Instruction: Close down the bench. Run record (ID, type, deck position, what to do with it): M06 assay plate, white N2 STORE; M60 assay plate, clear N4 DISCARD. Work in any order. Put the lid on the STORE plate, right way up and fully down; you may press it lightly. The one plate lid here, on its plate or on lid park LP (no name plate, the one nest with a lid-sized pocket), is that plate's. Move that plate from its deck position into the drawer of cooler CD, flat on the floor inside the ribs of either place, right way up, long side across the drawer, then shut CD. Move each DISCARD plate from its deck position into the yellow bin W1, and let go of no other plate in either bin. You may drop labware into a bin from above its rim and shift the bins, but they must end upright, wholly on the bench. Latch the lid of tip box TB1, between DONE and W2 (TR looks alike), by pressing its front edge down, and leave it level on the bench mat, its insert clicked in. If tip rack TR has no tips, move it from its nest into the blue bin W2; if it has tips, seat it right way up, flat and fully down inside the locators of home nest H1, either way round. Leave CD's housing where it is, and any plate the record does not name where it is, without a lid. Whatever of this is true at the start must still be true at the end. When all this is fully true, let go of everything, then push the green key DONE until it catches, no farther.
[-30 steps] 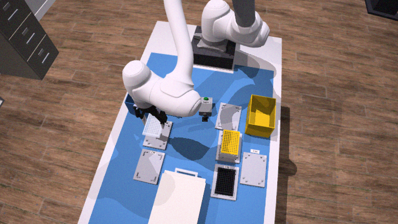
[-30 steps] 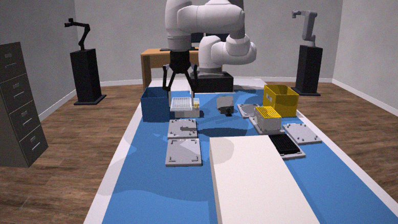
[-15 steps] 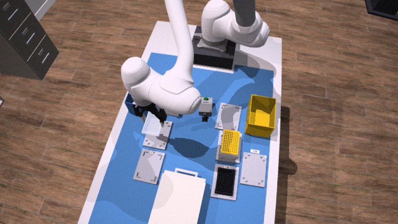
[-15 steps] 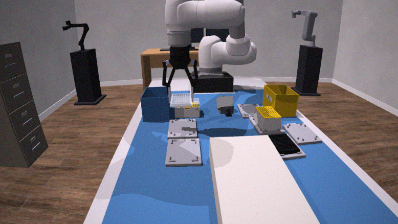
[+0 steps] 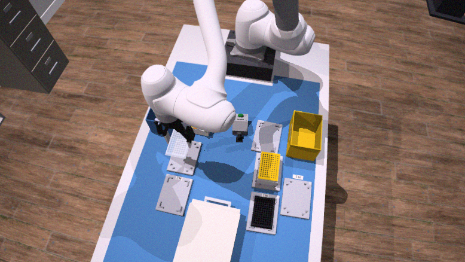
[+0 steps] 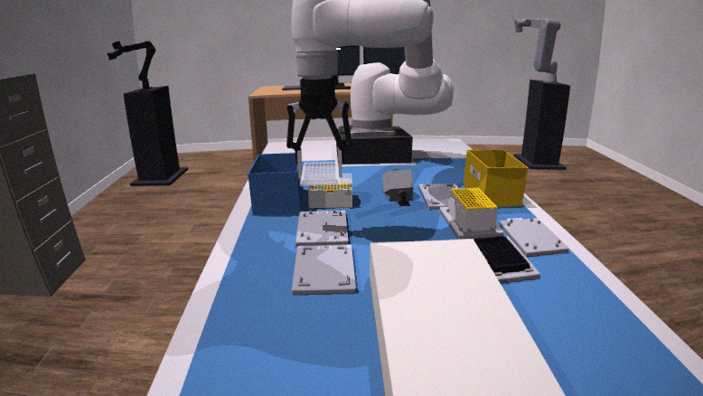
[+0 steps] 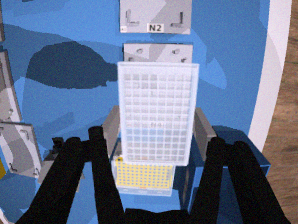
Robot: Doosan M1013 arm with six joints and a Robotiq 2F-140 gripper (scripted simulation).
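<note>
My gripper is now 21 cm past the yellow bin W1, 50 cm to the right of it and 13 cm above it. From my hand the other things lie so: nest N4: 16 cm below; then clear assay plate: 2 cm below; then tip box TB1: 17 cm behind, 1 cm to the left, 12 cm below.
</note>
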